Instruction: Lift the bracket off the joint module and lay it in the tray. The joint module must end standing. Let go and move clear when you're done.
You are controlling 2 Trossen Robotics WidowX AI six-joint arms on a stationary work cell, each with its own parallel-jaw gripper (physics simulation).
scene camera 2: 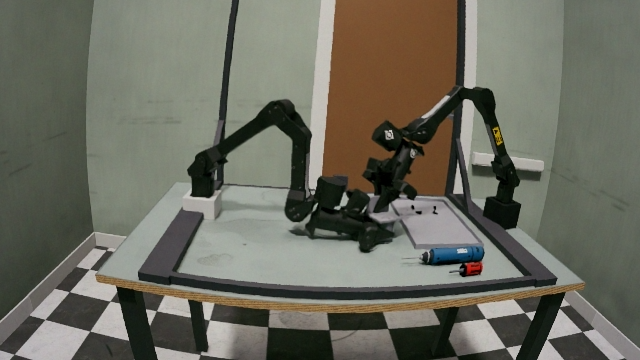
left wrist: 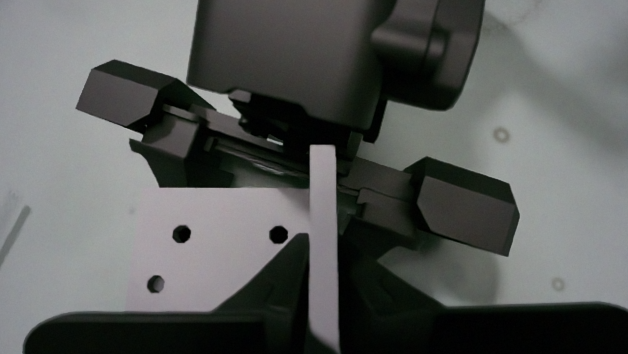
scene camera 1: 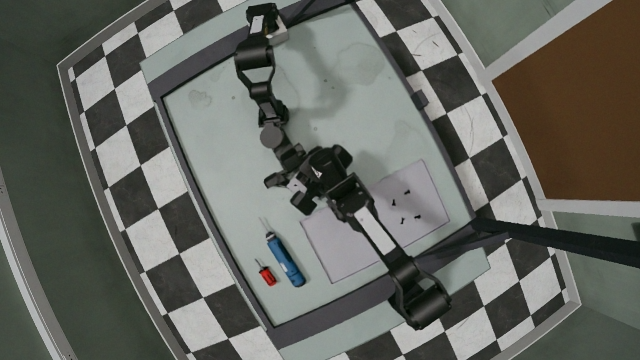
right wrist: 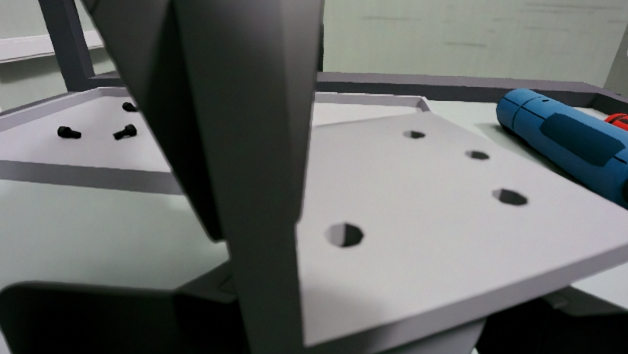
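The bracket [scene camera 1: 296,185] [scene camera 2: 384,217] [left wrist: 225,210] [right wrist: 415,190] is a pale plate with holes and one upright flange, over the joint module. The module [right wrist: 450,340] is mostly hidden; a pale part shows under the plate in the right wrist view. My left gripper [scene camera 2: 381,206] [left wrist: 317,244] [right wrist: 257,232] is shut on the flange from above. My right gripper [scene camera 2: 387,234] [right wrist: 395,322] reaches in low and level, shut on the module beneath the plate; its contact is hidden. The flat grey tray [scene camera 1: 345,250] [scene camera 2: 445,232] [right wrist: 90,174] lies beside them.
Several black screws [scene camera 1: 394,202] [right wrist: 69,133] lie in the tray. A blue driver [scene camera 1: 286,260] [scene camera 2: 452,255] [right wrist: 565,135] and a small red screwdriver [scene camera 1: 267,276] [scene camera 2: 471,269] lie near the tray. A dark frame [scene camera 2: 350,291] borders the table.
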